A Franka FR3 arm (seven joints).
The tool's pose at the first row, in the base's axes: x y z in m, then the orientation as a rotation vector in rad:
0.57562 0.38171 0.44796 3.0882 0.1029 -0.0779
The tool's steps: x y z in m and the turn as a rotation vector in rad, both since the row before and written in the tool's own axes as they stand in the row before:
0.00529 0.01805 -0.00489 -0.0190 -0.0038 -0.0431
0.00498 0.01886 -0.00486 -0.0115 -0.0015 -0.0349
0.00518 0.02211 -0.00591 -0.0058 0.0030 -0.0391
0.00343 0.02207 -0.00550 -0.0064 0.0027 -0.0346
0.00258 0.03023 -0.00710 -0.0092 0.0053 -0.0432
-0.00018 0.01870 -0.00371 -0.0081 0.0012 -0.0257
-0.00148 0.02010 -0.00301 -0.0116 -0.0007 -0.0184
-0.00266 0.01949 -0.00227 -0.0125 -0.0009 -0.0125
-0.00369 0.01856 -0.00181 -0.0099 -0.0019 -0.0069
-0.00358 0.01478 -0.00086 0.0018 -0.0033 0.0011
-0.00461 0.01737 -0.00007 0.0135 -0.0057 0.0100
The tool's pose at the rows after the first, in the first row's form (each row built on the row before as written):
0.58235 0.36432 0.45345 3.0671 0.1691 -0.0840
0.58964 0.34650 0.45924 3.0530 0.2223 -0.0869
0.59830 0.32592 0.46645 3.0437 0.2820 -0.0839
0.60602 0.30541 0.47343 3.0333 0.3345 -0.0810
0.61548 0.27725 0.48282 3.0181 0.3998 -0.0742
0.62034 0.25961 0.48818 3.0055 0.4380 -0.0725
0.62479 0.24036 0.49318 2.9903 0.4644 -0.0722
0.62827 0.22139 0.49766 2.9752 0.4817 -0.0715
0.63070 0.20301 0.50188 2.9637 0.4907 -0.0724
0.63212 0.18814 0.50485 2.9651 0.4888 -0.0776
0.63337 0.17040 0.50742 2.9794 0.4746 -0.0886

